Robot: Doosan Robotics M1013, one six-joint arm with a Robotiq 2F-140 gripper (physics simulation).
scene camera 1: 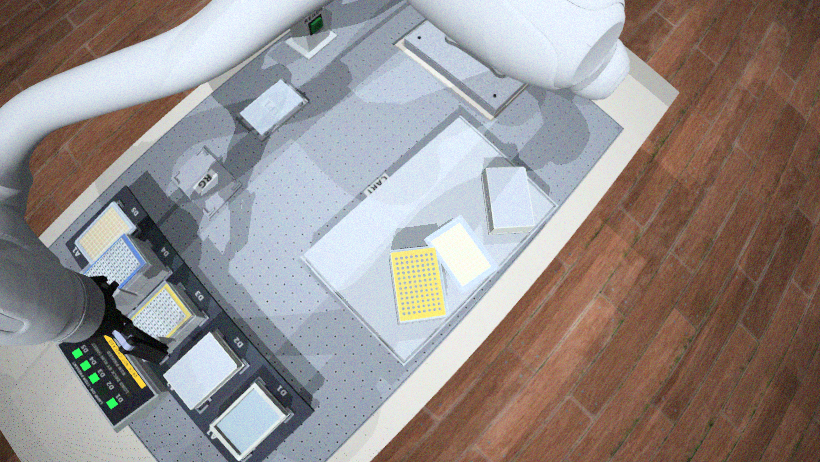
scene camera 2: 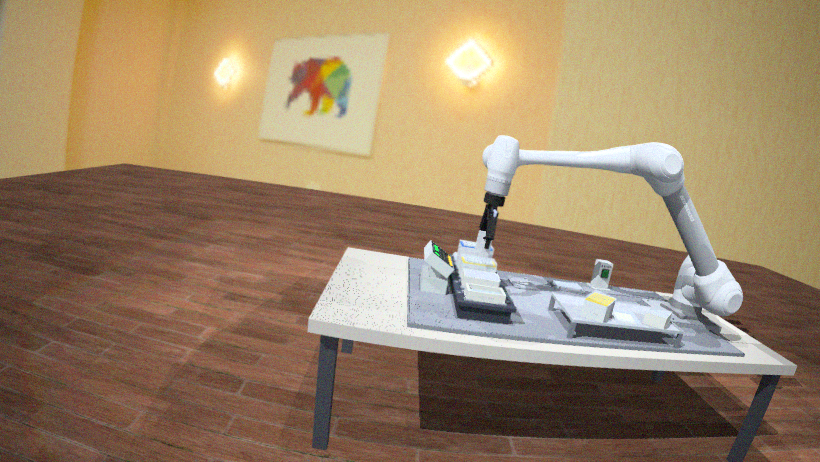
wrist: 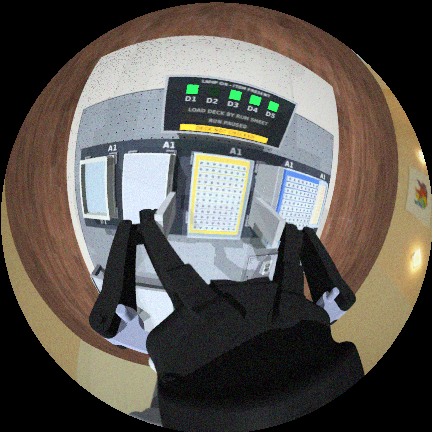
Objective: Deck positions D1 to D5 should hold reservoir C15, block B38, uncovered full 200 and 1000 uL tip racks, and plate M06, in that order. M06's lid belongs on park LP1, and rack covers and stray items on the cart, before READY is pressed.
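Pixels of known places: gripper, fingertip midpoint: (scene camera 1: 150,323) (scene camera 2: 481,252) (wrist: 215,204); arm's base, origin of the base link: (scene camera 2: 683,313).
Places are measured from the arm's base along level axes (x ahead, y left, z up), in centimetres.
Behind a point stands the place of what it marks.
Note:
My gripper (scene camera 1: 140,321) {x 98.9, y -6.5, z 13.6 cm} (wrist: 215,204) {x 98.9, y -6.5, z 13.6 cm} is open and empty, its fingers apart above D3. At D3 is the yellow-rimmed tip rack (scene camera 1: 164,312) {x 96.4, y -6.9, z 11.1 cm} (wrist: 220,195) {x 99.6, y -7.6, z 11.1 cm}. The blue-rimmed tip rack (scene camera 1: 117,264) {x 96.2, y -19.4, z 14.0 cm} (wrist: 300,200) {x 99.9, y -19.8, z 14.1 cm} is at D4, partly behind the right finger in the wrist view. The reservoir (scene camera 1: 250,421) {x 101.1, y 17.5, z 5.6 cm} (wrist: 96,185) {x 101.5, y 17.0, z 5.5 cm} is at D1. A plain white-topped item (scene camera 1: 203,370) {x 99.4, y 5.2, z 8.5 cm} (wrist: 146,185) {x 100.9, y 3.9, z 8.5 cm} is at D2. A cream plate (scene camera 1: 106,229) {x 95.6, y -33.0, z 5.3 cm} (wrist: 318,202) {x 97.5, y -34.3, z 5.7 cm} is at D5. LP1 (scene camera 1: 274,107) {x 49.9, y -26.7, z 0.0 cm} has a pale flat top; whether a lid lies there, I cannot tell.
The status panel (wrist: 227,112) {x 112.2, y -8.3, z 10.4 cm} shows green lamps except D2. The cart (scene camera 1: 355,246) {x 62.9, y 10.6, z 4.2 cm} holds a yellow perforated rack (scene camera 1: 417,284) {x 62.0, y 24.8, z 10.8 cm}, a cream plate (scene camera 1: 461,252) {x 51.1, y 27.1, z 5.8 cm} and a white box (scene camera 1: 509,200) {x 37.5, y 28.2, z 8.4 cm}. The RG stand (scene camera 1: 204,182) {x 73.4, y -26.5, z -1.0 cm} and green button (scene camera 1: 316,24) {x 29.6, y -31.8, z 6.9 cm} (scene camera 2: 604,273) {x 30.0, y -31.8, z 6.3 cm} are beyond the deck.

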